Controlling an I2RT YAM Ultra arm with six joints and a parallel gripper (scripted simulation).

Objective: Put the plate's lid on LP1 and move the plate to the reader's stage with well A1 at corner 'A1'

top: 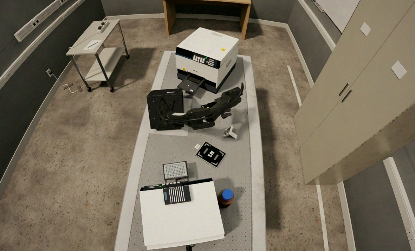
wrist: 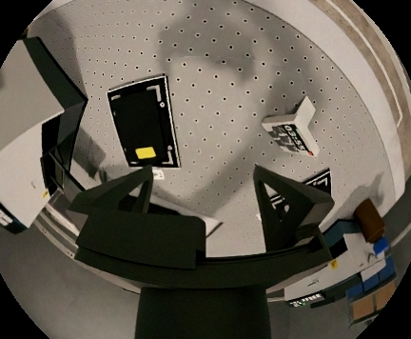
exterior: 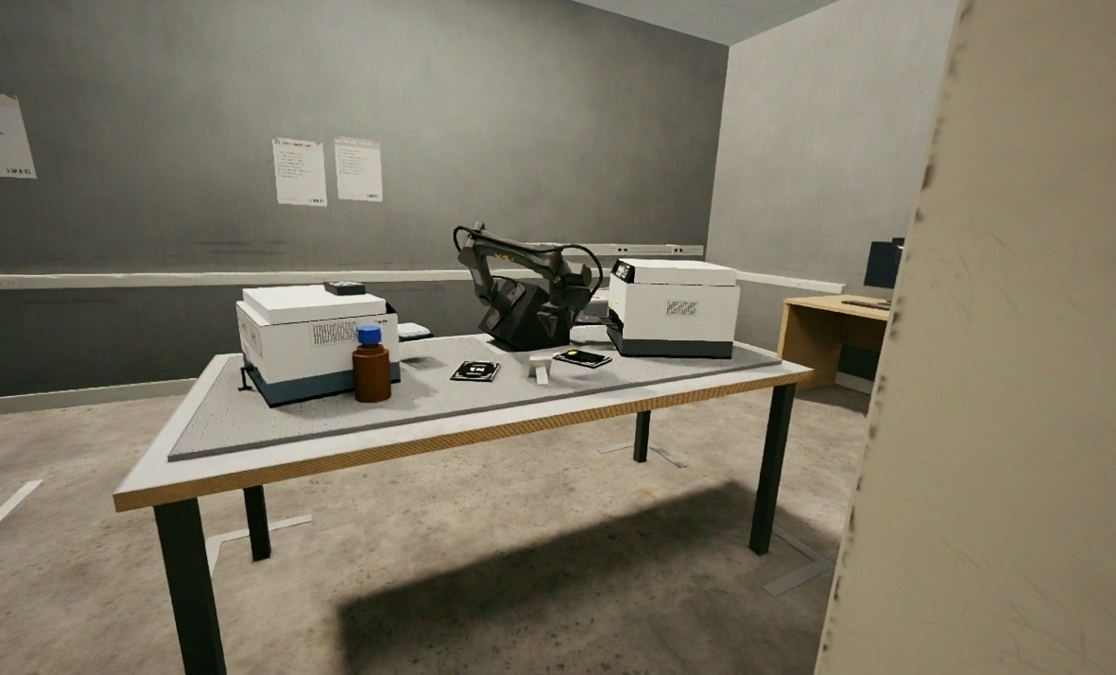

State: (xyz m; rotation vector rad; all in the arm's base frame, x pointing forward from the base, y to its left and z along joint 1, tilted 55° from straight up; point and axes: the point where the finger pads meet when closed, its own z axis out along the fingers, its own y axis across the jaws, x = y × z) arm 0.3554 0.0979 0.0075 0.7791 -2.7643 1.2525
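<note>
The well plate is 240 mm behind my hand, 430 mm to the right of it and 20 mm below it. From my hand the other things lie so: blue-capped bottle: 60 mm ahead, 560 mm to the right, 10 mm below; black plate: 50 mm behind, 110 mm to the left, 110 mm below.
</note>
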